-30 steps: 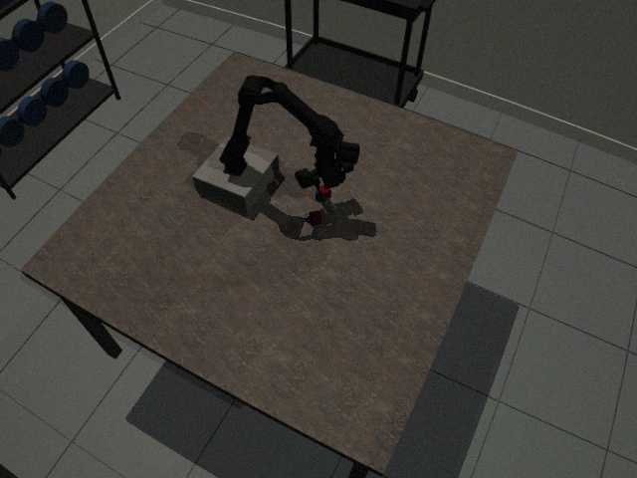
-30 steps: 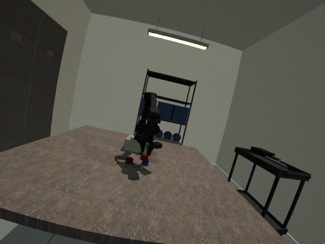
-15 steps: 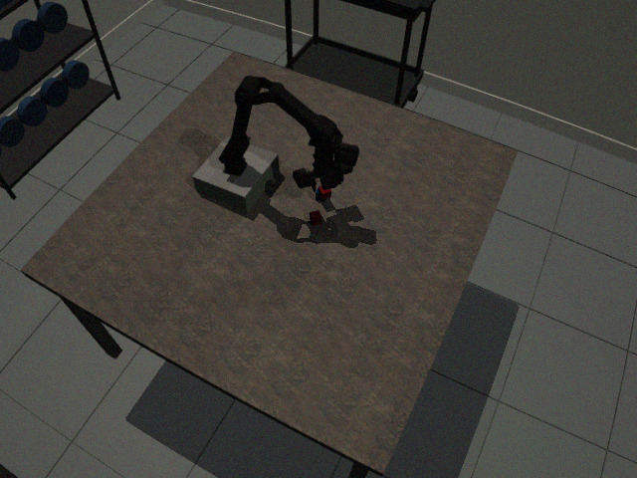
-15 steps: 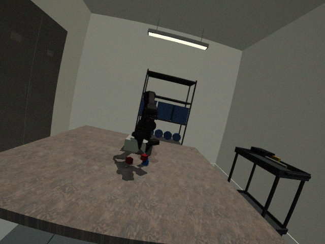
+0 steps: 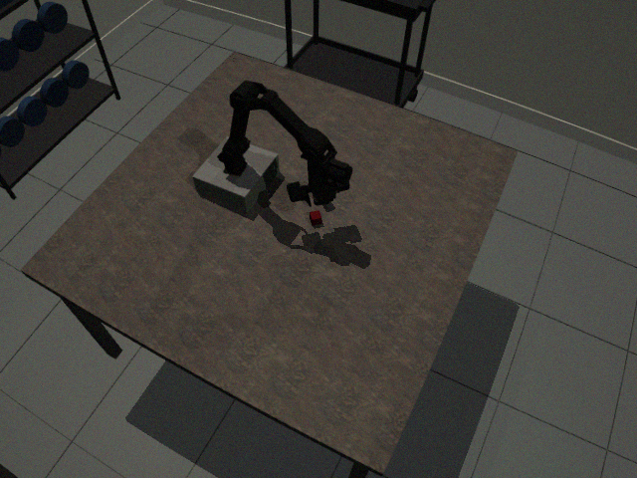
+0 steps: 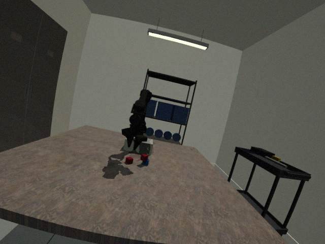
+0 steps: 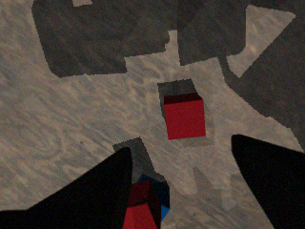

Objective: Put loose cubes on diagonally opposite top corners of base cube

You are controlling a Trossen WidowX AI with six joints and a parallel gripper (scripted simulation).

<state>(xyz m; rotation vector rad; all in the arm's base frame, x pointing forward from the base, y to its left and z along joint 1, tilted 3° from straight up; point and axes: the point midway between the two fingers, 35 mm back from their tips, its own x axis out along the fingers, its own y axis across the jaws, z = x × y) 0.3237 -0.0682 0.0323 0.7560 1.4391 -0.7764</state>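
My gripper tip is 2 cm past the blue cube, 11 cm to the right of it and 8 cm above it.
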